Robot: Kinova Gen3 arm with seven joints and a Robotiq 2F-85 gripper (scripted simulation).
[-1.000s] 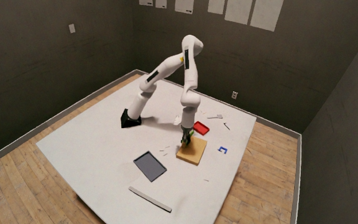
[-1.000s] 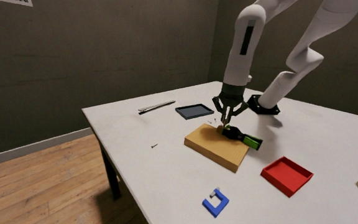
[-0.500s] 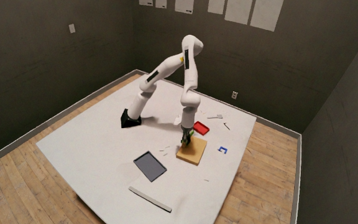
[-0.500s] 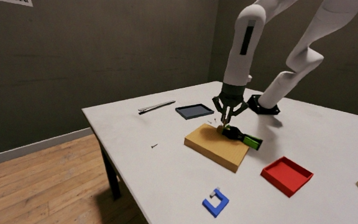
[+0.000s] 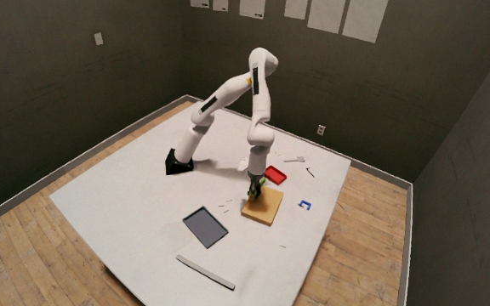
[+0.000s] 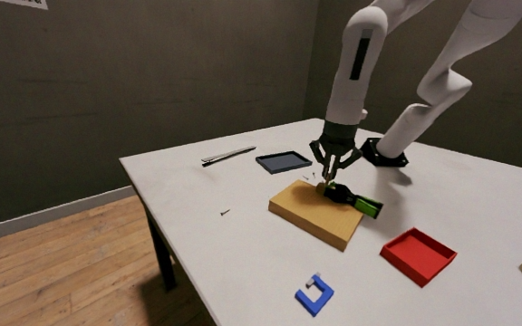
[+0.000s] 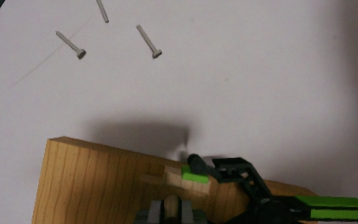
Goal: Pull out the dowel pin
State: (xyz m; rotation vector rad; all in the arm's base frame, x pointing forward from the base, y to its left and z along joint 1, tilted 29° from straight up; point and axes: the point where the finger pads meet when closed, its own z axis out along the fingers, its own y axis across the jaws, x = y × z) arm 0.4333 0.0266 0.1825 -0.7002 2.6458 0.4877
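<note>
Right now the dowel pin is 2 cm below my hand. The rest, counted from my hand: grey tray 5 cm behind, 26 cm to the right, 9 cm below; then red tray 4 cm behind, 22 cm to the left, 9 cm below; then small wooden block 5 cm below.
</note>
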